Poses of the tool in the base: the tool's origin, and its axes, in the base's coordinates. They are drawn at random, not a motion.
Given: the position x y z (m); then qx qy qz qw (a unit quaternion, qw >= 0).
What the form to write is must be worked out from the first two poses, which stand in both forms.
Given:
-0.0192 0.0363 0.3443 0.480 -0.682 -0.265 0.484
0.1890 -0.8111 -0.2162 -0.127 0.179 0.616 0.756
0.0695 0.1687 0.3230 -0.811 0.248 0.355 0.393
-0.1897 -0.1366 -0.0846 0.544 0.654 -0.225 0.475
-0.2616 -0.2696 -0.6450 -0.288 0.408 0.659 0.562
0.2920 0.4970 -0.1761 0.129 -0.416 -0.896 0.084
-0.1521 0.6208 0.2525 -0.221 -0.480 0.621 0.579
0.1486 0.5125 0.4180 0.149 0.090 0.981 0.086
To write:
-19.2 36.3 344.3 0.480 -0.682 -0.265 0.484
189.0 -811.1 -216.2 -0.127 0.179 0.616 0.756
69.5 168.7 323.0 -0.811 0.248 0.355 0.393
-189.7 -136.6 -84.6 0.544 0.654 -0.225 0.475
-261.6 -269.6 -645.0 -0.288 0.408 0.659 0.562
292.0 497.0 -176.1 0.129 -0.416 -0.896 0.084
-152.1 620.8 252.5 -0.221 -0.480 0.621 0.579
148.6 512.5 418.0 0.149 0.090 0.981 0.086

